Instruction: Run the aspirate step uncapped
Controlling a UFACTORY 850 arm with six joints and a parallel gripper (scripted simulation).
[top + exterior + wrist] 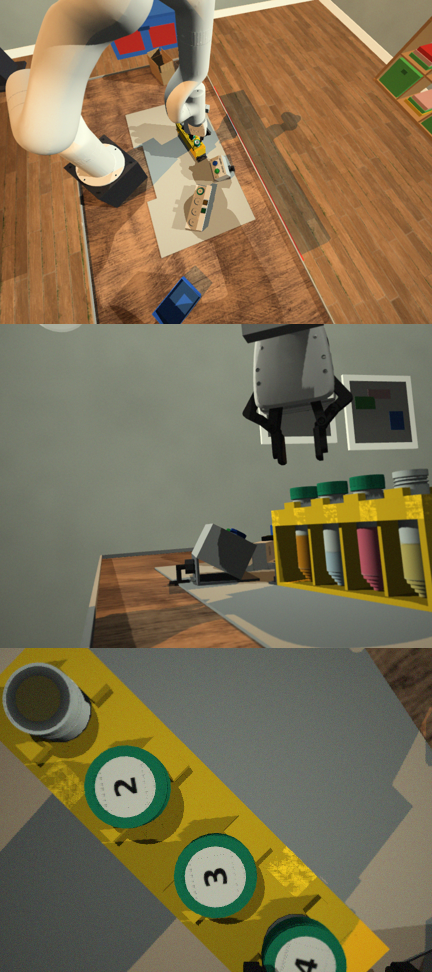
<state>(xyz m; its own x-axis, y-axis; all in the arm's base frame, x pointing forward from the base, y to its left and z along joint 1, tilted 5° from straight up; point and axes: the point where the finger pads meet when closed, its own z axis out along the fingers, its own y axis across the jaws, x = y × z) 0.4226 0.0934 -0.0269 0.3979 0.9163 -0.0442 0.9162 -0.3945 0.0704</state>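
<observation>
Now: hand 6 cm above the green cap. The rest, counted from my hand: blue cycle key: 11 cm to the right, 11 cm below, 7 cm ahead; grey key housing: 13 cm to the right, 12 cm below, 9 cm ahead; green key: 15 cm to the right, 11 cm below, 7 cm ahead.
</observation>
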